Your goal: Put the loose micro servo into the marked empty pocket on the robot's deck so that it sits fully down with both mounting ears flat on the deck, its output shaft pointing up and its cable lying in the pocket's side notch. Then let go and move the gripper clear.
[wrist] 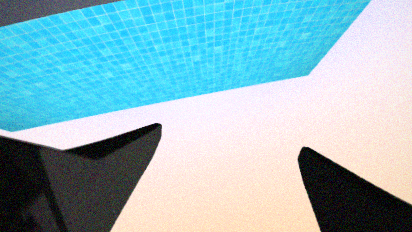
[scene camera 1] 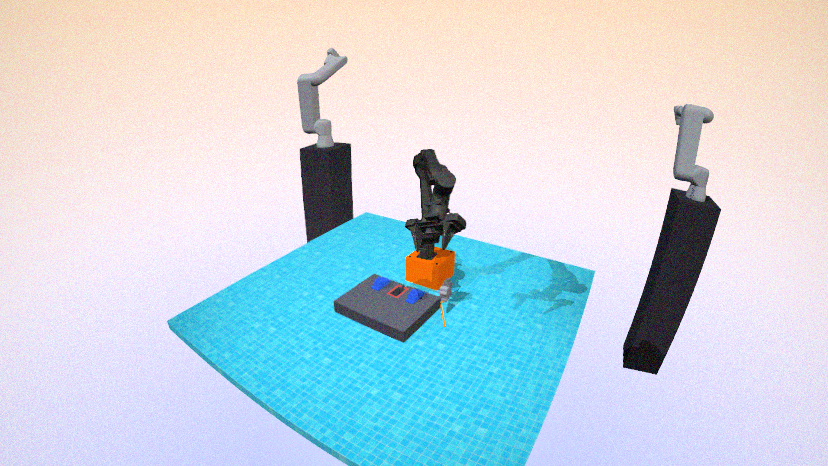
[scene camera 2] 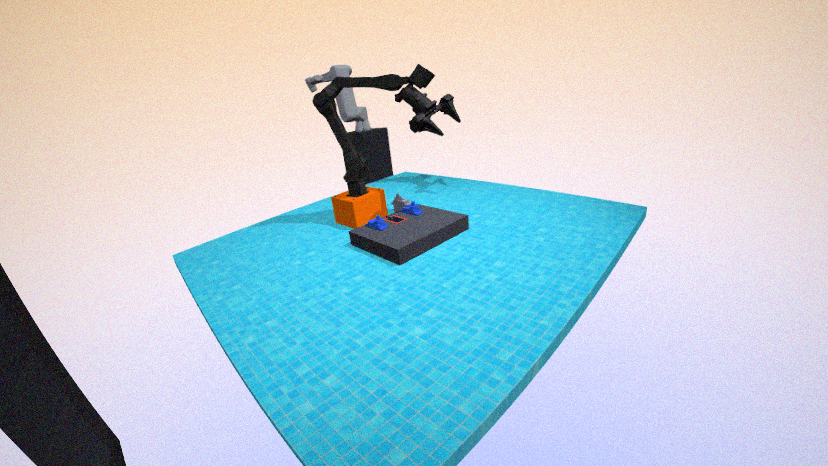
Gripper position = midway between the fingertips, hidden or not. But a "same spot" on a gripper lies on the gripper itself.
My gripper shows in the wrist view [230,141], in scene camera 1 and in scene camera 2. The same spot on my gripper: [scene camera 2: 426,124] is [scene camera 1: 420,232].
